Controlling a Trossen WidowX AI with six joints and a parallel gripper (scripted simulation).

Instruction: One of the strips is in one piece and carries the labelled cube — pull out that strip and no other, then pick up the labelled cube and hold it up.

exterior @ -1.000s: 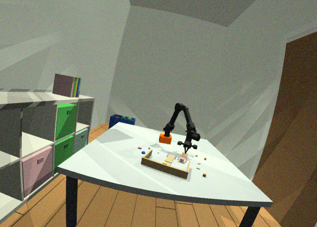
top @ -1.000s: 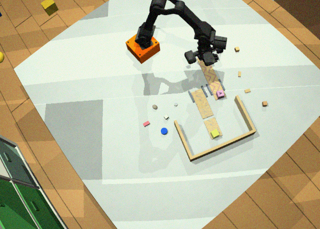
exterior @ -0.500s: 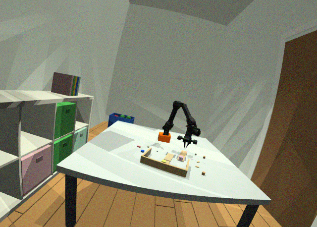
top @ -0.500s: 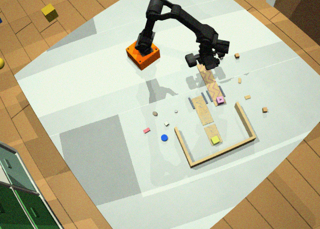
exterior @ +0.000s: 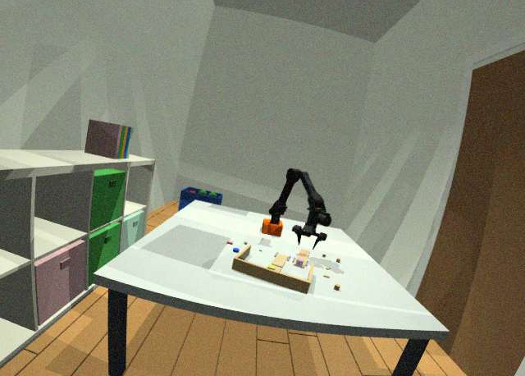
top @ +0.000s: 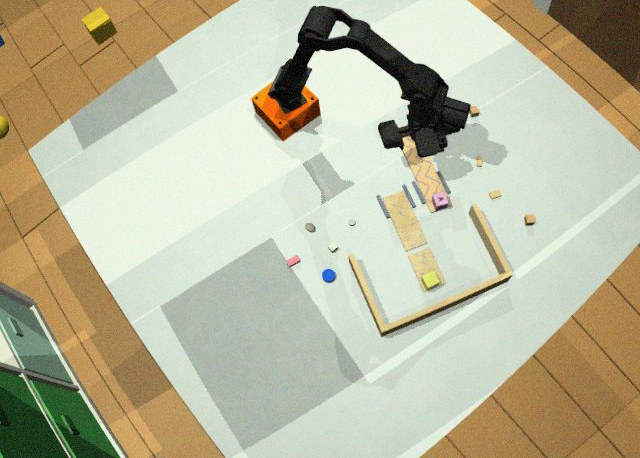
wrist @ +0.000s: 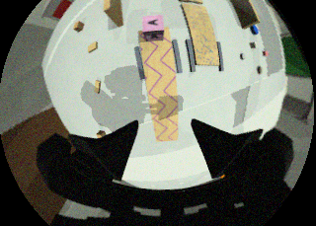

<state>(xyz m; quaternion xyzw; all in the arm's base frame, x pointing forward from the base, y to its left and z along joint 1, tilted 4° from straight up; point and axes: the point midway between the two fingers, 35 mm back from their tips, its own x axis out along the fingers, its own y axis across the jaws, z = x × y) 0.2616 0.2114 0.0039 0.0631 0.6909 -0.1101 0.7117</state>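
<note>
Right now the zigzag strip is 4 cm ahead of my gripper tip, 1 cm to the right of it and 5 cm below it. From my gripper tip the other things lie so: labelled pink cube: 14 cm ahead, 2 cm to the right, 3 cm below; then pebble: 4 cm ahead, 32 cm to the right, 4 cm below; then blue disc: 17 cm ahead, 34 cm to the right, 5 cm below.
</note>
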